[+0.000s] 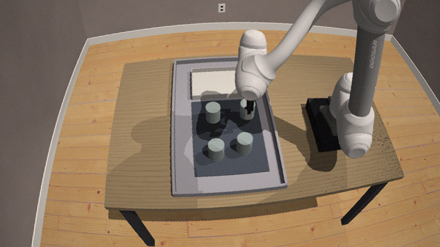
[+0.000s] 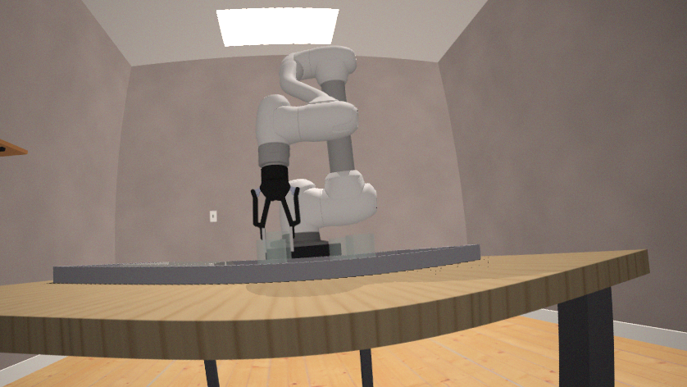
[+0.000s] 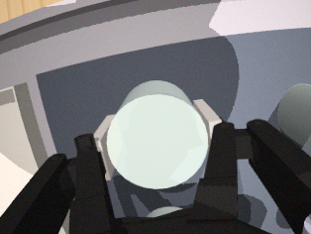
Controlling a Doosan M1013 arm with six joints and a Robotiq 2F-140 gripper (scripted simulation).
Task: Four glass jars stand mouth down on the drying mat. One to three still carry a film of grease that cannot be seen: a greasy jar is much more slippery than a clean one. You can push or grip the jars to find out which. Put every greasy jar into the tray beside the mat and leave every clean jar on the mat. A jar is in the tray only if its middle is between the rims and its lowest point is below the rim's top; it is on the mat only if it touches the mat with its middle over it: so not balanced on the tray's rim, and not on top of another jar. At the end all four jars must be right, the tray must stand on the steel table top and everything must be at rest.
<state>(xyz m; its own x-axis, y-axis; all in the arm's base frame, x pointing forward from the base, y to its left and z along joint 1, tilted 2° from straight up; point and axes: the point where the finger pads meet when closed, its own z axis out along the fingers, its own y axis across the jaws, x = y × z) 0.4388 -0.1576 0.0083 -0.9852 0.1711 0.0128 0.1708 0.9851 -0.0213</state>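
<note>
Now: hand 50 mm short of the white tray, 250 mm to the left of it and 70 mm above it. From my hand the other things lie so: grey steel table top: 100 mm ahead, 40 mm to the right, 80 mm below; then dark drying mat: 100 mm ahead, 70 mm to the left, 80 mm below.
</note>
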